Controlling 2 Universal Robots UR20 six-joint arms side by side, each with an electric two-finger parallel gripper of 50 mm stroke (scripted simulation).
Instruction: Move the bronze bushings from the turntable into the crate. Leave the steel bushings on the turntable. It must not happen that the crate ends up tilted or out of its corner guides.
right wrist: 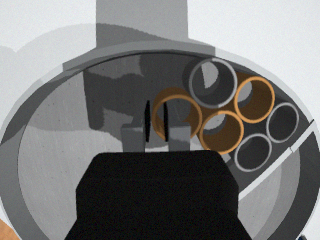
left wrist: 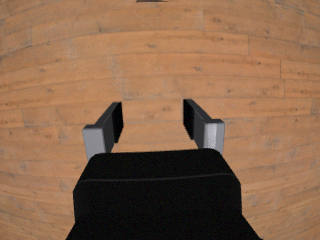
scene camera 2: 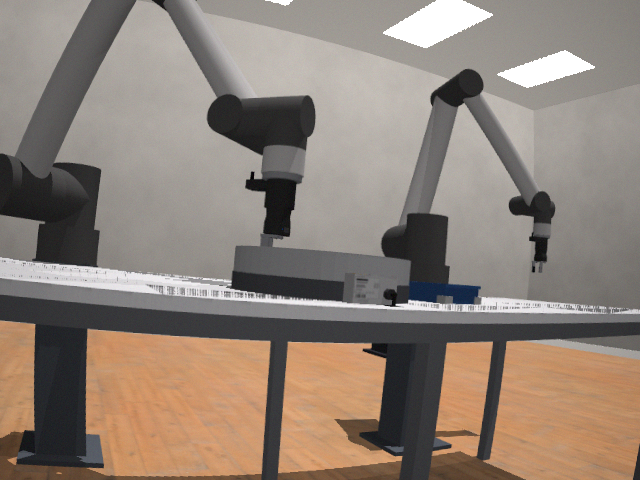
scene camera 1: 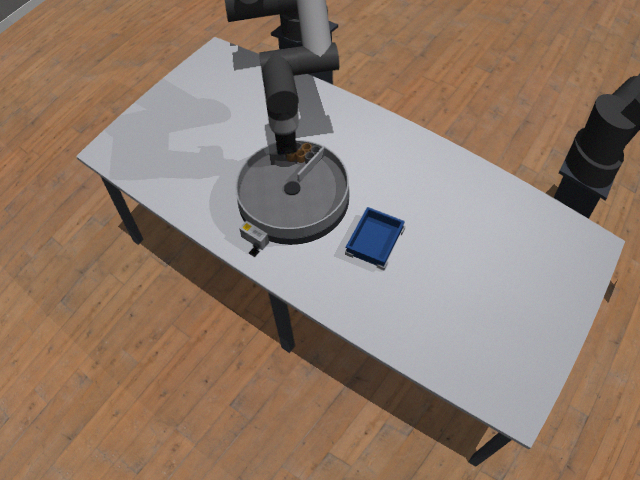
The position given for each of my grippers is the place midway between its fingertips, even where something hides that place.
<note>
I see my left gripper (left wrist: 152, 113), my right gripper (scene camera 2: 265, 260) and a blue crate (scene camera 1: 375, 231).
The blue crate also shows in scene camera 2 (scene camera 2: 420, 291). My right gripper is seen too in the right wrist view (right wrist: 156, 112). The left wrist view misses the blue crate: it is out of frame.
</note>
